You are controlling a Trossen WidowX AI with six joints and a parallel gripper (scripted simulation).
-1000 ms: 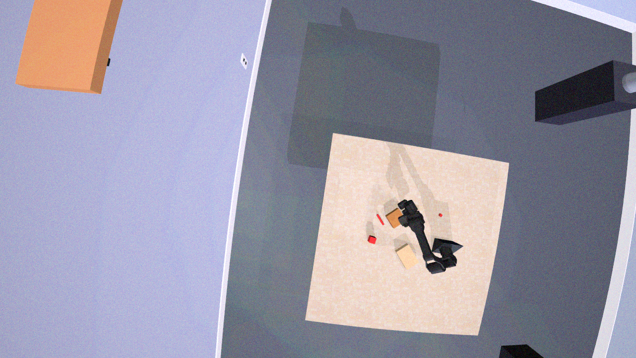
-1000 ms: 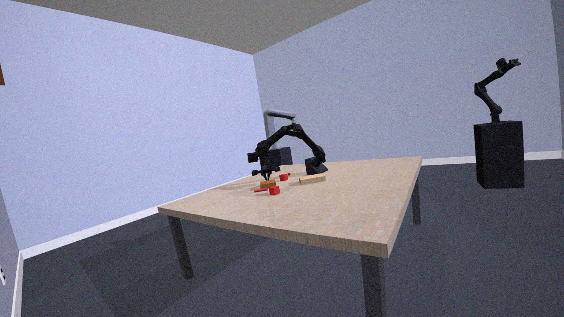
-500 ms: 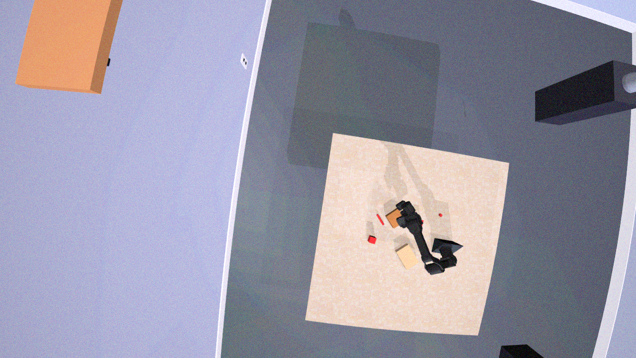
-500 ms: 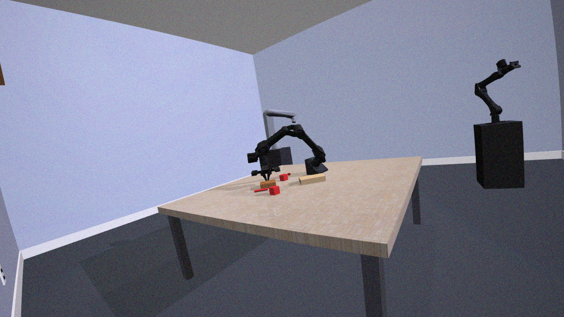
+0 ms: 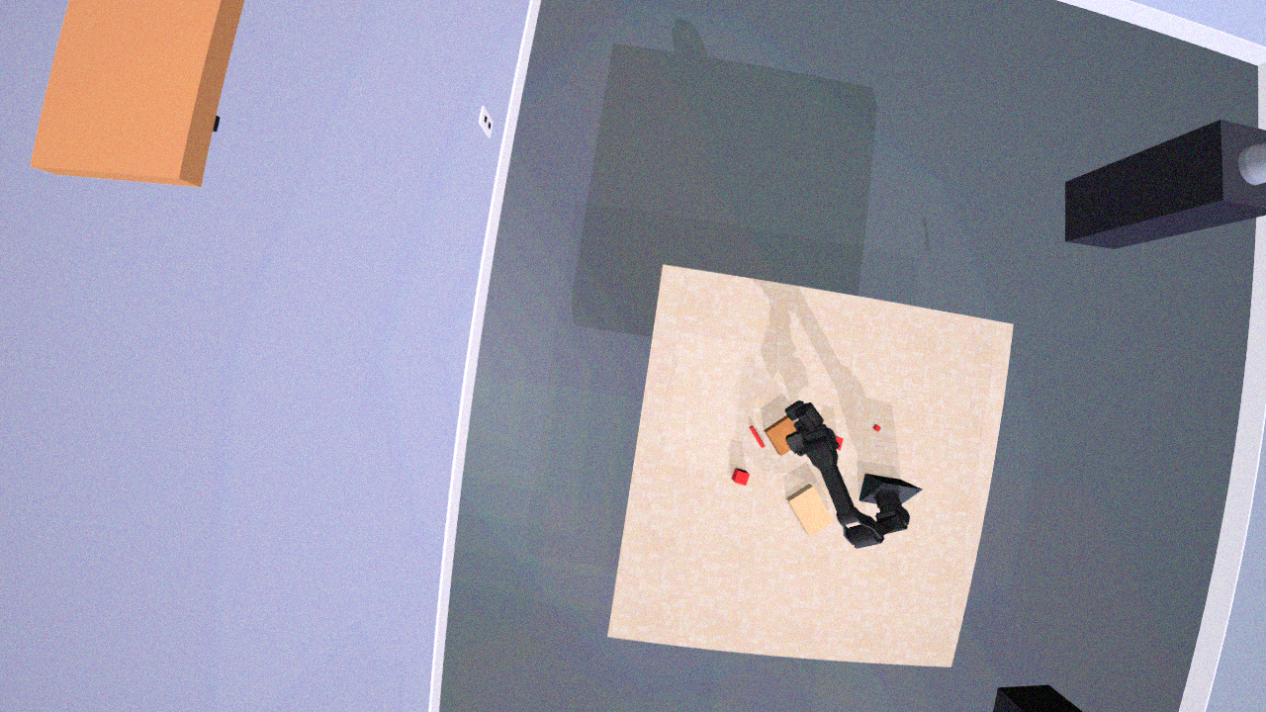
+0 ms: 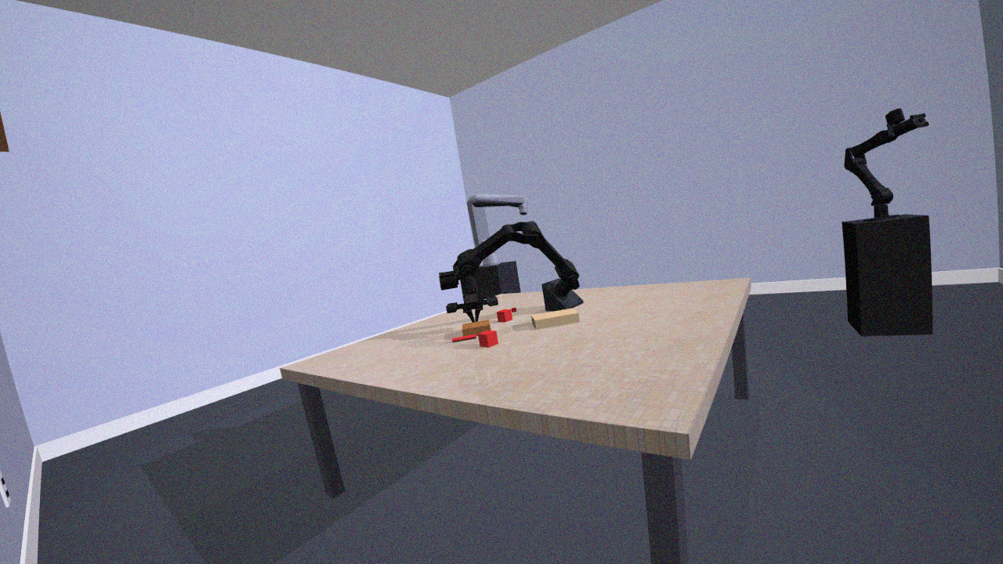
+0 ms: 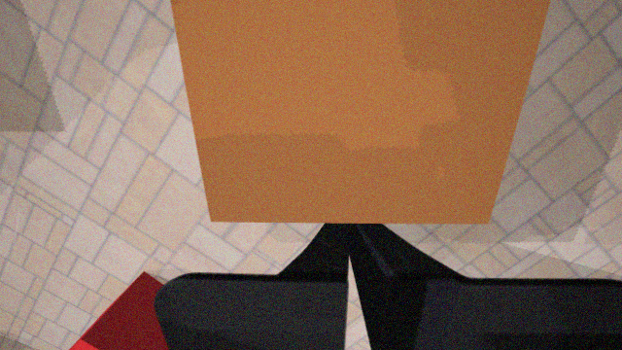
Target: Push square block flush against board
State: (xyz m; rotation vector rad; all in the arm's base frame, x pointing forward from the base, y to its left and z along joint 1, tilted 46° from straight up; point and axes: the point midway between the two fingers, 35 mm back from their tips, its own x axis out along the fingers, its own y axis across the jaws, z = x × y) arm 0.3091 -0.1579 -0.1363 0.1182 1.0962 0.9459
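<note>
Now: gripper tip 5 cm short of the square block, 4 cm to the right of it and 1 cm below it. The rest, counted from my gripper tip: board (7 cm behind, 29 cm to the left, 1 cm above); thin red stick (13 cm ahead, 5 cm to the left); tiny red piece (29 cm behind, 1 cm to the right).
</note>
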